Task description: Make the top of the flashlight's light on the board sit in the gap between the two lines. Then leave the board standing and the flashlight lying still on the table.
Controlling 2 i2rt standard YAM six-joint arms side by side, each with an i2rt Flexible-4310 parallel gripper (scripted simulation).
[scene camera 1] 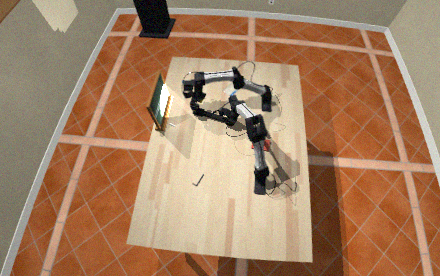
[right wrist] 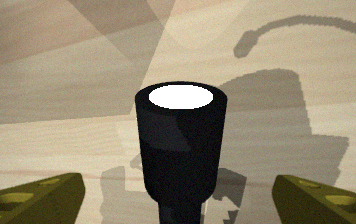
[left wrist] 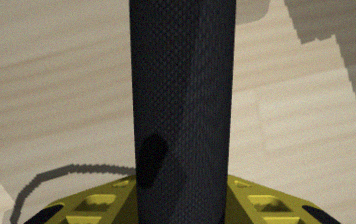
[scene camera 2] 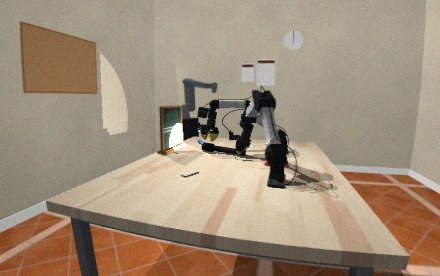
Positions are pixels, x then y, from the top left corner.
Scene:
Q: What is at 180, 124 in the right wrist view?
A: A flashlight head.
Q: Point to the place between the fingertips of the left gripper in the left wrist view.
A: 181, 183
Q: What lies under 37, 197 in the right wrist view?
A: The right gripper.

